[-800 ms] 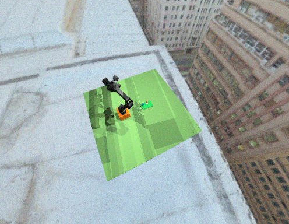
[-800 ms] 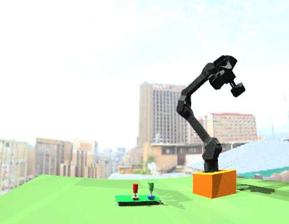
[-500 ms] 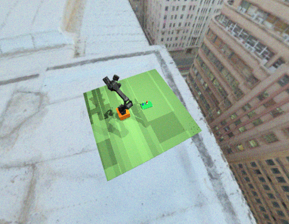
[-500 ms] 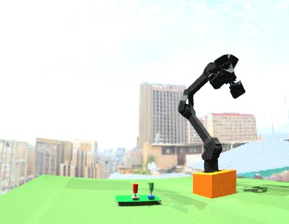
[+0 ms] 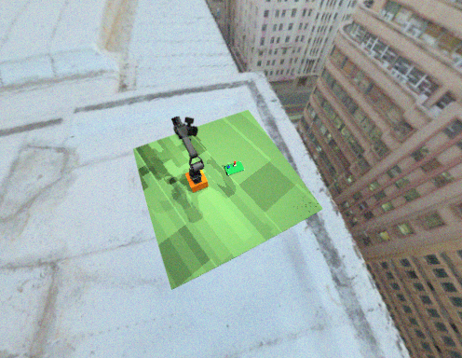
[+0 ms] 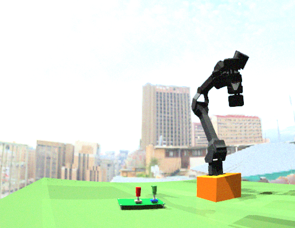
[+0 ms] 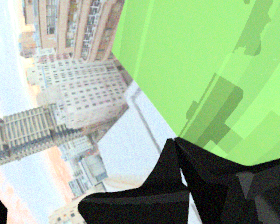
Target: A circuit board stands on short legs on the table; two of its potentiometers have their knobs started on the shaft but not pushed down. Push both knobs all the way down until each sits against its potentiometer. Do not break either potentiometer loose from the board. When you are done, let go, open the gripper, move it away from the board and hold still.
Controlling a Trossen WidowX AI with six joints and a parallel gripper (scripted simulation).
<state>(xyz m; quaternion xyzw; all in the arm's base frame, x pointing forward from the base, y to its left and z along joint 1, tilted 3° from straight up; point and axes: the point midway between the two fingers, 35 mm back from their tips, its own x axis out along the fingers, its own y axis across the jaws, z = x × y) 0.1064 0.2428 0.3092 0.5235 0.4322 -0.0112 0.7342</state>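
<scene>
The green knob lies 320 mm below my gripper tip, 240 mm to the right of it and 180 mm ahead of it. From my gripper tip the other things lie so: red knob (330 mm below, 250 mm to the right, 230 mm ahead).
</scene>
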